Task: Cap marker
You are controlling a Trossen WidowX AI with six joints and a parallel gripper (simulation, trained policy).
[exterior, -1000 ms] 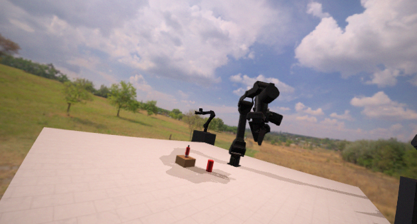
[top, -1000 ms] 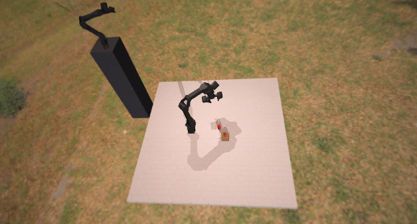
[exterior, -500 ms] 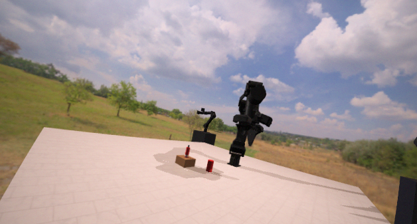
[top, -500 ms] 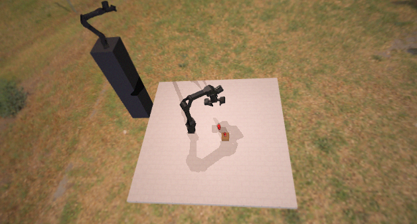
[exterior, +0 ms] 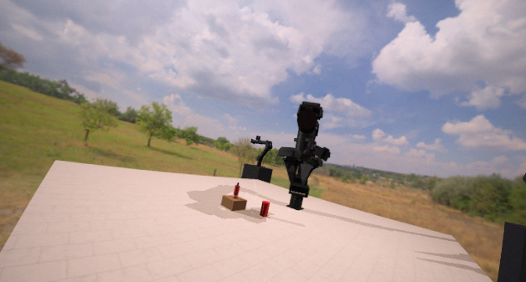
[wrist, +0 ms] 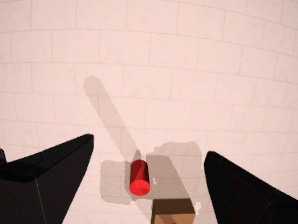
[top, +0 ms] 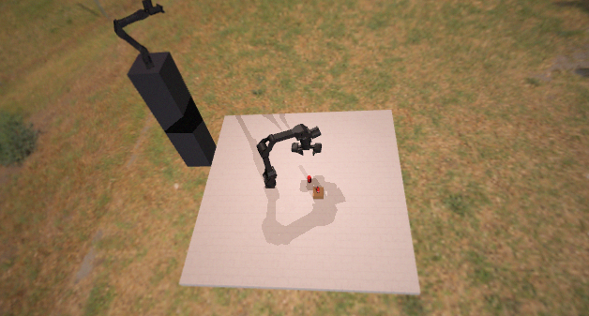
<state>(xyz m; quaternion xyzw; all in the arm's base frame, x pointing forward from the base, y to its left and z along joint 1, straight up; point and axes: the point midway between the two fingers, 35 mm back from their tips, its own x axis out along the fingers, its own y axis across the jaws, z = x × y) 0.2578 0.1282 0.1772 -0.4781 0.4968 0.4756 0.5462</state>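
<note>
Now: the red cap 11 cm to the right of my gripper tip and 12 cm below it. The rest, counted from my gripper tip: holder block 6 cm ahead, 21 cm to the right, 13 cm below.
</note>
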